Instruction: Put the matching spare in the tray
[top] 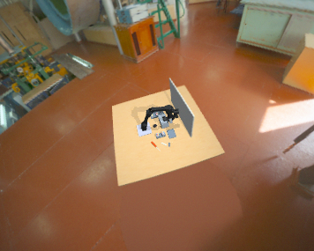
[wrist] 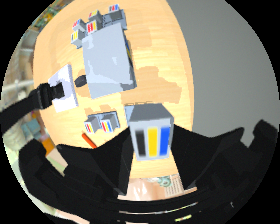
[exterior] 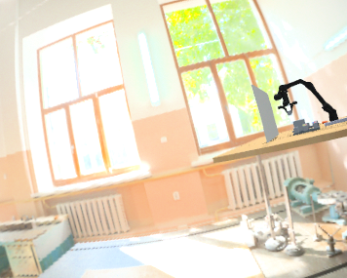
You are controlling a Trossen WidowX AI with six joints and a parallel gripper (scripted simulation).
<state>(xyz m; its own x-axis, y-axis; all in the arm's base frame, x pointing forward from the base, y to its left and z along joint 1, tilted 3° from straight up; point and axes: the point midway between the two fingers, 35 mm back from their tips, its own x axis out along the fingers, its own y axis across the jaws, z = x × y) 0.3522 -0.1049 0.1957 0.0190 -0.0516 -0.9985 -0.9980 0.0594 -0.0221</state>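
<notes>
Right now the grey tray is 17 cm below my gripper tip, 8 cm to the right of it and 3 cm behind it. Round my gripper tip: grey upright panel 18 cm ahead, 13 cm to the left, 6 cm above; grey box 13 cm to the left, 12 cm below, 7 cm behind.
</notes>
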